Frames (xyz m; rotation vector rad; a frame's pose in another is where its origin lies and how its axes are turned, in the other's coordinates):
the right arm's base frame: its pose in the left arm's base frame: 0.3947 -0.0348 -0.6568 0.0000 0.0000 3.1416
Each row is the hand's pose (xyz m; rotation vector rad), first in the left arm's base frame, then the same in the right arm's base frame.
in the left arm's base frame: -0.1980 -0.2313 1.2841 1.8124 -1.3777 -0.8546
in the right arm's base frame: 0.5927 0.1965 1.9409 1.3898 1.8283 0.9092
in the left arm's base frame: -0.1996 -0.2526 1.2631 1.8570 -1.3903 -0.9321
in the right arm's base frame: 0.5943 0.2178 1.9199 1.3645 1.8225 0.8152
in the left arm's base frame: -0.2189 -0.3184 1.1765 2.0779 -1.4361 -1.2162
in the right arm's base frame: 0.6136 0.2836 1.8333 1.2613 1.8249 0.4203
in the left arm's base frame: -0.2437 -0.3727 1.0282 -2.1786 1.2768 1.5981
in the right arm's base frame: 0.6384 0.3379 1.6850 1.0156 1.7329 -0.1825
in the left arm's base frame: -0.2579 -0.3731 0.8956 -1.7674 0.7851 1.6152
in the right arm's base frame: 0.6526 0.3383 1.5524 0.6848 1.5416 -0.7063
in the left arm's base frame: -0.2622 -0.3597 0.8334 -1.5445 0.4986 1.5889
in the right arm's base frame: 0.6569 0.3249 1.4902 0.4551 1.4097 -0.9637
